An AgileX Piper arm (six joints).
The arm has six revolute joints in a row. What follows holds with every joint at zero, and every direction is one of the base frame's. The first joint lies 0.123 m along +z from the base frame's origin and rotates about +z. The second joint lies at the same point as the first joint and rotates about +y. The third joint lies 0.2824 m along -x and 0.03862 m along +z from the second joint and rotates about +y. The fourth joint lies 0.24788 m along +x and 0.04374 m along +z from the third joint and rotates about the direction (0.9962, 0, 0.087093). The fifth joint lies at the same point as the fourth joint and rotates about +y. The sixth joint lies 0.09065 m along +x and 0.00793 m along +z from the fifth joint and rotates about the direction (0.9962, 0, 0.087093). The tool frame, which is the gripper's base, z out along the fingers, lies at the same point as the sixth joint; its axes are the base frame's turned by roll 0, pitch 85.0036 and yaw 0 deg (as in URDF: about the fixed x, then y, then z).
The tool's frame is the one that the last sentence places.
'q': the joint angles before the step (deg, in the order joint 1, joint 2, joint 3, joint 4, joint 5, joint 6). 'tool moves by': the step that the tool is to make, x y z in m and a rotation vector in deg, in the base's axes. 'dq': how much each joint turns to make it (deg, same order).
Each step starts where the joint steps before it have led.
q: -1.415, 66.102, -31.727, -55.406, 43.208, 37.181
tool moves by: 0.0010, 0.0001, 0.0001, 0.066, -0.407, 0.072
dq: -0.004, 0.130, -0.055, -0.332, -0.357, 0.494
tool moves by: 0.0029, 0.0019, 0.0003, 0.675, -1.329, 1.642
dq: -0.008, -0.001, 0.013, -0.302, -2.221, 0.143
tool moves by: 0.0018, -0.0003, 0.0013, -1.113, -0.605, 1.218
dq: -0.006, 0.033, 0.013, -1.892, -0.810, 0.437
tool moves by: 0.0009, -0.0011, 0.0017, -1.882, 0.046, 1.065
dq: 0.021, -0.007, -0.010, -2.147, 0.024, -0.007
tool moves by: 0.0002, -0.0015, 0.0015, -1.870, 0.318, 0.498
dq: 0.013, 0.013, -0.018, -1.873, 0.573, 0.000
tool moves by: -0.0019, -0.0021, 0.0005, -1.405, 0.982, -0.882
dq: 0.002, -0.010, 0.023, -0.647, 1.738, -0.214
